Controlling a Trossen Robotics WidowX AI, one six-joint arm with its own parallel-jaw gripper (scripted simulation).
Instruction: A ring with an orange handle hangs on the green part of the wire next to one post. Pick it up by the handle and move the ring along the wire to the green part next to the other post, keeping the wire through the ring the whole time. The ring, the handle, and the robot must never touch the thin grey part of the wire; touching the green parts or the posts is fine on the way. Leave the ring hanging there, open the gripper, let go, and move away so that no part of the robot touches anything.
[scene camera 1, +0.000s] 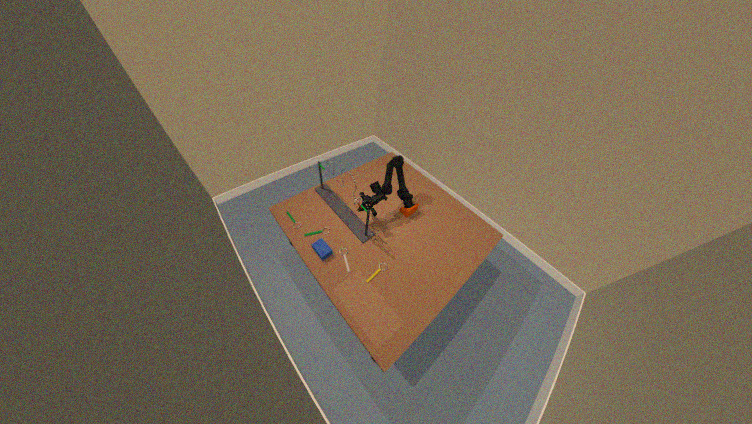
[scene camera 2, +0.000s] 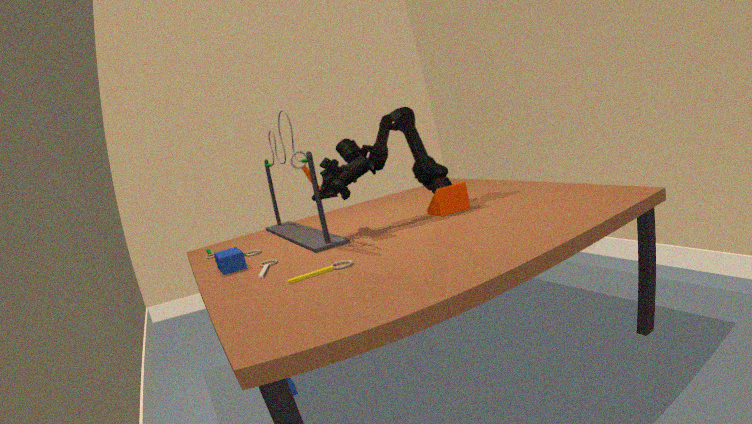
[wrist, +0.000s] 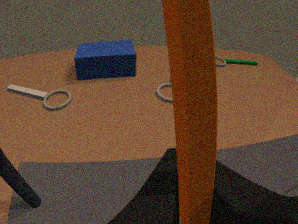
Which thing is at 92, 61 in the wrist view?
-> A blue block.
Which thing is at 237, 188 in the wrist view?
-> My gripper.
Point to my gripper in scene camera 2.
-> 312, 199
